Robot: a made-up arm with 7 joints.
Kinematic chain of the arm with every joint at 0, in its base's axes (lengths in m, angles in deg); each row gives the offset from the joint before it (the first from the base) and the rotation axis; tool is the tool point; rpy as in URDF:
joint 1: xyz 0 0 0 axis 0.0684 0.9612 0.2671
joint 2: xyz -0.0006 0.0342 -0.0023 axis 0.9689 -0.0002 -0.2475
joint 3: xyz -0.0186 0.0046 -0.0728 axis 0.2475 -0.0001 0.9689
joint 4: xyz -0.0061 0 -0.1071 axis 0.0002 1 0
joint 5: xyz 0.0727 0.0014 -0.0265 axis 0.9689 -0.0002 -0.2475
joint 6: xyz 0.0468 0 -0.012 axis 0.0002 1 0
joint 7: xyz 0.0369 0 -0.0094 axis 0.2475 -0.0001 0.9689
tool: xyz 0 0 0 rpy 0 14.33 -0.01
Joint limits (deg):
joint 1: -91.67..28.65
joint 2: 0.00..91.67
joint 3: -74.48..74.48
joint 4: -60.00..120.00
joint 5: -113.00..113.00
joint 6: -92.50..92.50
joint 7: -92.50..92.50
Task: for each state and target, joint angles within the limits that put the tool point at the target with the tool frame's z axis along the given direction. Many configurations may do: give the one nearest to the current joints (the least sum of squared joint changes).
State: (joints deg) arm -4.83 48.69 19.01 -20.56 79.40 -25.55 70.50
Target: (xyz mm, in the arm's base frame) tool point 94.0 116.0 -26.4 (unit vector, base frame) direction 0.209 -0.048 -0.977
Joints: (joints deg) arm 7.39 48.54 35.53 -58.52 109.93 -23.42 70.50
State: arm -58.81 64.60 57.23 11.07 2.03 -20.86 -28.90
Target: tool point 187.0 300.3 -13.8 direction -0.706 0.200 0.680
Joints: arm -60.64 45.49 72.34 33.13 -16.94 12.71 -28.90
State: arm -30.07 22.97 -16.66 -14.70 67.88 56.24 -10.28
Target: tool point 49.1 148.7 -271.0 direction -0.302 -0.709 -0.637
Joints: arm 4.28 44.55 -42.03 21.03 75.42 33.64 -10.28
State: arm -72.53 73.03 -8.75 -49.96 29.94 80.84 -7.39
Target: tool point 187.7 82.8 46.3 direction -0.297 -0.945 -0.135
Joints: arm -53.84 78.04 -20.53 -39.05 18.78 37.02 -7.39
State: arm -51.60 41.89 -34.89 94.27 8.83 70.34 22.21
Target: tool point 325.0 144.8 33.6 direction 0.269 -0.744 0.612
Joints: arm -83.88 48.52 -23.95 47.95 4.92 26.22 22.21
